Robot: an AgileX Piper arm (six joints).
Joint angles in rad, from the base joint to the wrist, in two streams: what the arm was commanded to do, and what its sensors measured. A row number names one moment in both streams.
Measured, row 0: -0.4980 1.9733 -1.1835 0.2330 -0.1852 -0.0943
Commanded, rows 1 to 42: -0.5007 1.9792 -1.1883 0.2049 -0.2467 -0.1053; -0.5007 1.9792 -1.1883 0.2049 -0.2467 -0.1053; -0.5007 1.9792 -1.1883 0.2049 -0.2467 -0.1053; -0.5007 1.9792 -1.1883 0.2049 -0.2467 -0.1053; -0.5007 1.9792 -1.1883 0.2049 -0.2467 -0.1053; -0.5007 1.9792 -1.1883 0.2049 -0.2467 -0.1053; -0.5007 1.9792 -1.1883 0.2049 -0.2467 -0.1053; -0.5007 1.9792 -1.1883 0.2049 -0.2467 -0.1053; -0.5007 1.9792 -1.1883 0.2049 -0.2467 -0.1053; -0.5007 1.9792 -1.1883 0.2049 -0.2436 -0.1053; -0.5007 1.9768 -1.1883 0.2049 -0.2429 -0.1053; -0.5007 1.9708 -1.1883 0.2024 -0.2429 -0.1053; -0.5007 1.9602 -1.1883 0.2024 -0.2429 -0.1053; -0.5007 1.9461 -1.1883 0.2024 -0.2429 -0.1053; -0.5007 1.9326 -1.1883 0.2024 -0.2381 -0.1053; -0.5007 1.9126 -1.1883 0.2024 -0.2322 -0.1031; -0.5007 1.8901 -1.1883 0.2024 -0.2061 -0.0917; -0.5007 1.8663 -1.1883 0.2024 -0.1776 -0.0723; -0.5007 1.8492 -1.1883 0.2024 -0.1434 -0.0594; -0.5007 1.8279 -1.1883 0.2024 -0.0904 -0.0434; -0.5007 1.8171 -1.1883 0.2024 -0.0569 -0.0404; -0.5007 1.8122 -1.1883 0.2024 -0.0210 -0.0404; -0.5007 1.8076 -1.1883 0.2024 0.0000 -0.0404; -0.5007 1.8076 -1.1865 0.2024 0.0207 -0.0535; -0.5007 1.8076 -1.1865 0.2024 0.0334 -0.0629; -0.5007 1.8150 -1.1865 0.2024 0.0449 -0.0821; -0.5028 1.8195 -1.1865 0.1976 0.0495 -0.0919; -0.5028 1.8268 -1.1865 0.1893 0.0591 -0.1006; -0.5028 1.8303 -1.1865 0.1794 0.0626 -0.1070; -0.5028 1.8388 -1.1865 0.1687 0.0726 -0.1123; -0.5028 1.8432 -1.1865 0.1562 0.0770 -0.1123; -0.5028 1.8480 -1.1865 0.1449 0.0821 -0.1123; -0.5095 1.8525 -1.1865 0.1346 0.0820 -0.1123; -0.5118 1.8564 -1.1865 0.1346 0.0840 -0.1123; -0.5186 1.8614 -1.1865 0.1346 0.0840 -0.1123; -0.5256 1.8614 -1.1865 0.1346 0.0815 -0.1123; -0.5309 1.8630 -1.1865 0.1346 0.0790 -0.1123; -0.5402 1.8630 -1.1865 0.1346 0.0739 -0.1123; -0.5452 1.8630 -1.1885 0.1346 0.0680 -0.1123; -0.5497 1.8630 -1.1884 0.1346 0.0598 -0.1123; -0.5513 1.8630 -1.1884 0.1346 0.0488 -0.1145; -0.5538 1.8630 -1.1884 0.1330 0.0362 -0.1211
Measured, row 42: -0.5365 1.8640 -1.1860 0.1451 0.0620 -0.1031
